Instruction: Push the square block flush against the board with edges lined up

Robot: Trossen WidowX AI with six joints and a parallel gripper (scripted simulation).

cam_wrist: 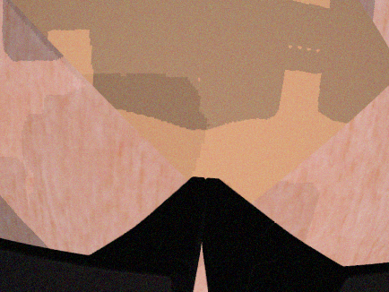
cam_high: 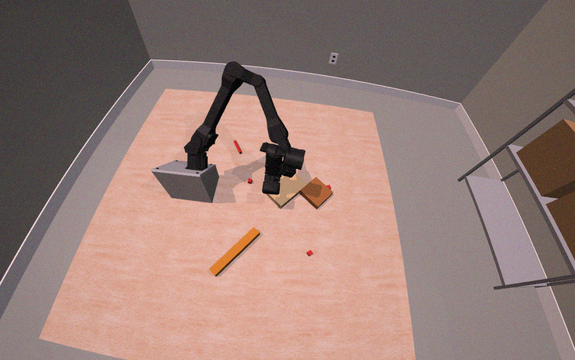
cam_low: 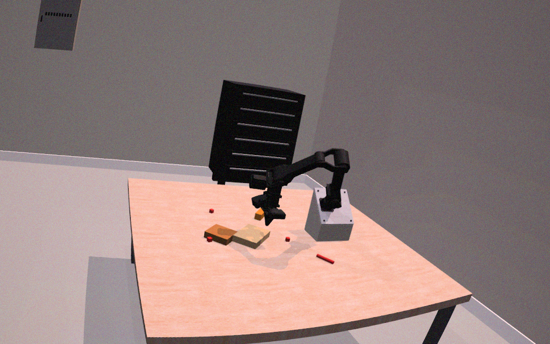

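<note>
The light tan board is 6 cm ahead of my gripper tip, 5 cm below it and 1 cm to the left of it. The rest, counted from my gripper tip: long orange bar: 28 cm to the right, 10 cm behind, 4 cm below; then red stick: 21 cm to the left, 19 cm behind, 5 cm below; then brown square block: 19 cm ahead, 5 cm below, 1 cm to the left.
</note>
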